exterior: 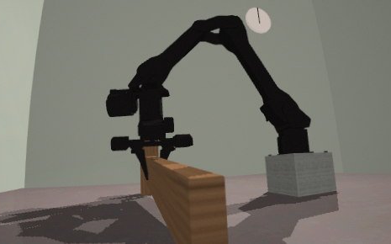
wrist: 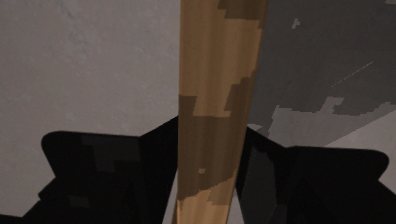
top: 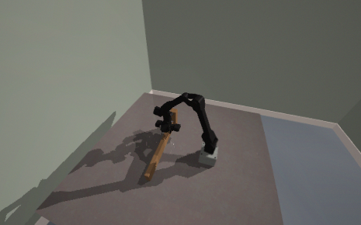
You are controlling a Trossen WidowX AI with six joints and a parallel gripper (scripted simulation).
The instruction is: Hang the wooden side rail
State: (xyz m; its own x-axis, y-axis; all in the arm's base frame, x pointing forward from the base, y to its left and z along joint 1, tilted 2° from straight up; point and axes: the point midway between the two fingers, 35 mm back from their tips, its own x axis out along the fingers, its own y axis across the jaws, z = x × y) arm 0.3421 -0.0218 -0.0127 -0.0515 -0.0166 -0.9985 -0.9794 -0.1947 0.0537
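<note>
Now: the headboard post 13 cm to the right of my gripper tip, 4 cm above it and 3 cm ahead of it.
</note>
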